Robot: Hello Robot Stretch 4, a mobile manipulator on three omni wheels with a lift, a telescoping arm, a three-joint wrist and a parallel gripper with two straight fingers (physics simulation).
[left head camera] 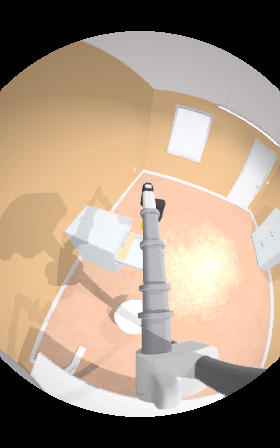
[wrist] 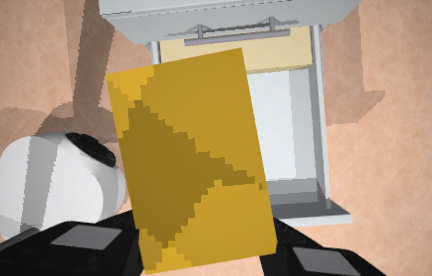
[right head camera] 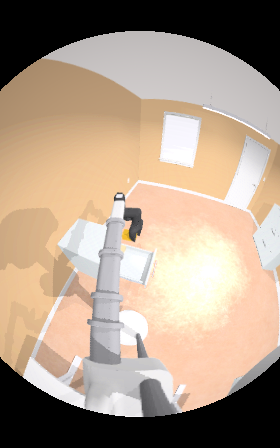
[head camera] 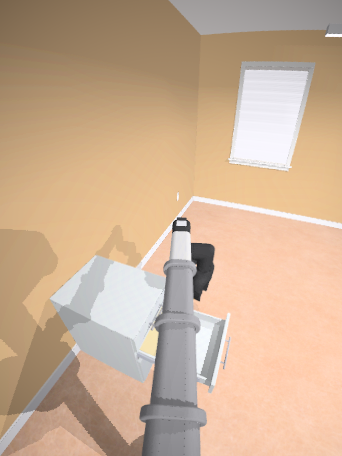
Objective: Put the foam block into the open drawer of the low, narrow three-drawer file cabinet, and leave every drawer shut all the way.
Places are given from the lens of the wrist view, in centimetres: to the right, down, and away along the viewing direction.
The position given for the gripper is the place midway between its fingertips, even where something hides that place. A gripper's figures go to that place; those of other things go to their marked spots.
gripper [wrist: 210,227]: 0, 5, 16
yellow foam block [wrist: 186,129]: -1, 0, 12
drawer [wrist: 284,74]: 16, -15, 66
The marked spots on the yellow foam block and the drawer are 58 cm apart.
